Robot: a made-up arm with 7 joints.
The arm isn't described. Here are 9 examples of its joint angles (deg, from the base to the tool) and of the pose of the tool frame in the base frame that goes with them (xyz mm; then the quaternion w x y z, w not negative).
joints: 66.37 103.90 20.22 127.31 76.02 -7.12 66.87
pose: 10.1 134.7 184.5 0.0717 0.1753 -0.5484 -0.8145
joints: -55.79 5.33 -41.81 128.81 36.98 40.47 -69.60
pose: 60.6 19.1 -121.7 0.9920 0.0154 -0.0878 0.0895
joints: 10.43 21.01 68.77 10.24 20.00 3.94 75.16
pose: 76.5 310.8 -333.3 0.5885 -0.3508 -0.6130 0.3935
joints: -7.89 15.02 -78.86 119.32 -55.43 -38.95 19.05
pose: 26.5 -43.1 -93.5 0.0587 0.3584 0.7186 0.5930
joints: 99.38 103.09 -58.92 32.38 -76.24 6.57 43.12
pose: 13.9 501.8 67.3 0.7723 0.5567 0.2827 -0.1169
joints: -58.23 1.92 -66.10 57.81 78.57 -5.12 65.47
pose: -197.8 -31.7 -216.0 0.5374 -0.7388 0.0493 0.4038
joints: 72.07 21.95 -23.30 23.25 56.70 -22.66 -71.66
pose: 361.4 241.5 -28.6 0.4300 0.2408 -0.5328 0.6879
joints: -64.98 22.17 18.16 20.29 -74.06 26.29 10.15
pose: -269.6 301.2 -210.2 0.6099 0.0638 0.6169 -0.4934
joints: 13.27 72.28 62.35 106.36 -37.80 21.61 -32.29
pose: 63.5 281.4 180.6 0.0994 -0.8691 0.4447 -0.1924
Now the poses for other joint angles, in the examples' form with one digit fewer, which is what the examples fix.
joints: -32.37 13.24 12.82 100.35 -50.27 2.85 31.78
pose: 136 213 -200 0.797 0.171 -0.306 -0.492
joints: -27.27 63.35 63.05 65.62 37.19 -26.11 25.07
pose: 111 445 7 0.495 0.368 -0.780 -0.103
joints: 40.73 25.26 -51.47 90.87 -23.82 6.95 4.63
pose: 248 38 -67 0.393 0.174 -0.702 -0.568
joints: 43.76 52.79 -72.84 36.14 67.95 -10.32 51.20
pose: 243 330 -196 0.834 -0.203 -0.448 -0.251
